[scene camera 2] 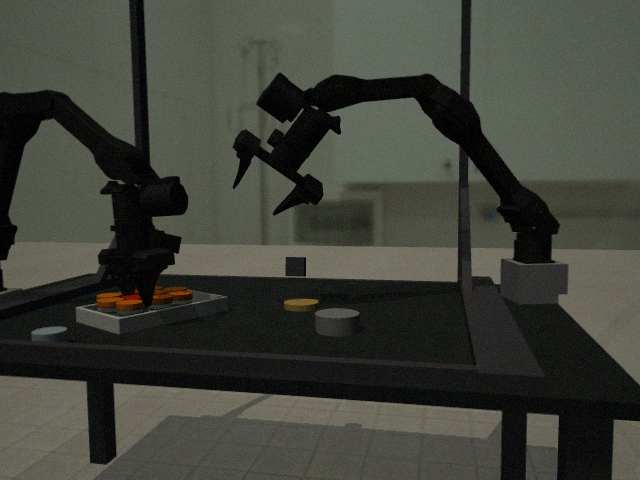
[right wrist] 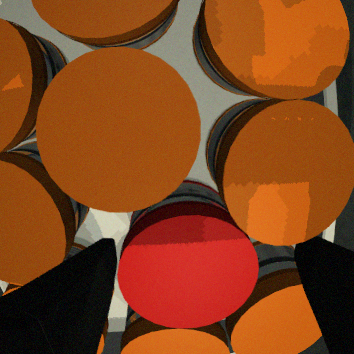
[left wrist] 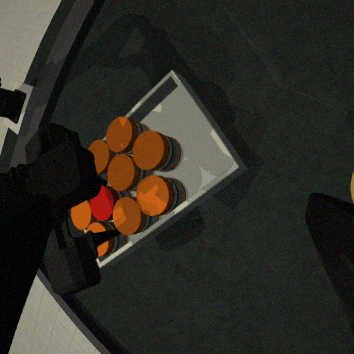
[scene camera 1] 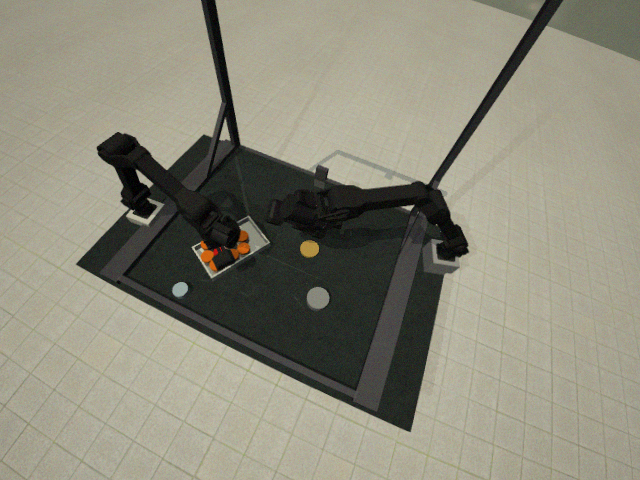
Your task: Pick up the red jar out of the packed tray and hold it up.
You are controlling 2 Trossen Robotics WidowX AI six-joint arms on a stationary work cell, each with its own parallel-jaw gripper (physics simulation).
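Seen in the pictures: left gripper, fingertip midpoint: (scene camera 2: 253, 201) (left wrist: 181, 207) (scene camera 1: 283, 221); right gripper, fingertip midpoint: (scene camera 2: 139, 304) (right wrist: 208, 249) (left wrist: 111, 207) (scene camera 1: 222, 254); left arm's base at its link origin: (scene camera 2: 533, 261) (scene camera 1: 445, 252); right arm's base at its link origin: (left wrist: 16, 105) (scene camera 1: 145, 210).
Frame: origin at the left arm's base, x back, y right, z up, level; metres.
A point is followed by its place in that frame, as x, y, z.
Note:
The red jar (scene camera 1: 217, 252) @(-0.801, -0.128, -0.035) (scene camera 2: 131, 297) @(-0.799, -0.129, -0.035) (left wrist: 101, 203) @(-0.792, -0.124, -0.035) (right wrist: 189, 272) @(-0.791, -0.122, -0.035) stands among several orange-lidded jars (scene camera 2: 178, 296) @(-0.718, -0.117, -0.037) (left wrist: 150, 150) @(-0.732, -0.049, -0.035) (right wrist: 118, 130) @(-0.770, -0.081, -0.035) in the pale tray (scene camera 1: 254, 229) @(-0.711, 0.010, -0.077) (scene camera 2: 170, 319) @(-0.728, -0.145, -0.073) (left wrist: 200, 130) @(-0.700, -0.014, -0.077). My right gripper (scene camera 2: 136, 300) @(-0.786, -0.128, -0.048) (left wrist: 111, 207) @(-0.786, -0.128, -0.048) (right wrist: 208, 249) @(-0.786, -0.128, -0.048) is open and points down, with one finger on each side of the red lid, its tips near lid height. In the right wrist view the right-hand finger overlaps an orange jar beside the red one. The lower parts of the fingers are partly hidden. My left gripper (scene camera 2: 255, 200) @(-0.580, -0.070, 0.135) is open and empty, high above the table.
A yellow disc (scene camera 1: 309, 248) @(-0.492, -0.037, -0.069) (scene camera 2: 300, 305) @(-0.494, -0.066, -0.070) and a grey round block (scene camera 1: 317, 298) @(-0.438, -0.226, -0.051) (scene camera 2: 337, 322) @(-0.439, -0.260, -0.058) lie right of the tray in scene camera 1. A light blue disc (scene camera 1: 179, 289) @(-0.888, -0.272, -0.057) (scene camera 2: 49, 334) @(-0.877, -0.293, -0.057) lies near the table's front edge. Dark frame posts (scene camera 1: 221, 72) @(-0.904, 0.423, 0.273) (scene camera 2: 465, 155) @(-0.088, 0.189, 0.232) stand at the sides.

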